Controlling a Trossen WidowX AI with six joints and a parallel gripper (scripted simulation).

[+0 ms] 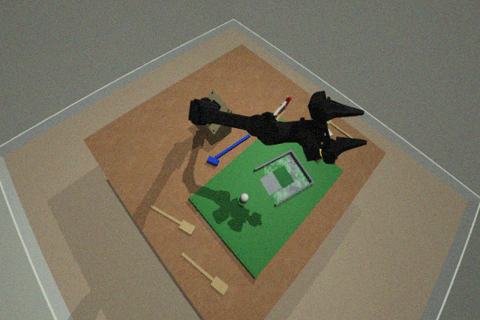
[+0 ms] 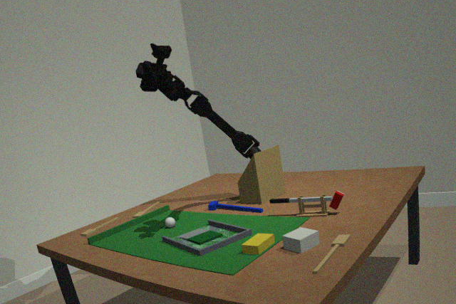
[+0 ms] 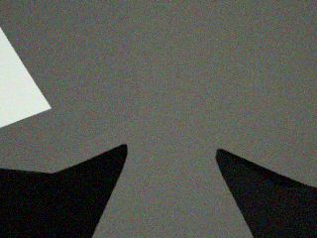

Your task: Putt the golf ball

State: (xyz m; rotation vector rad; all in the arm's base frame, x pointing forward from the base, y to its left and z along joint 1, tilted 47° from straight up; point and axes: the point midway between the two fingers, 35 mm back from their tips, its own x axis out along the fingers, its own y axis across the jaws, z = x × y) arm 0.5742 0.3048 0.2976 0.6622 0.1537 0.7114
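Now: the blue putter 38 cm behind my gripper tip, 6 cm to the right of it and 66 cm below it. The rest, counted from my gripper tip: green mat 8 cm behind, 3 cm to the right, 67 cm below; white golf ball 12 cm behind, 18 cm to the right, 65 cm below; yellow block 3 cm behind, 30 cm to the left, 66 cm below.
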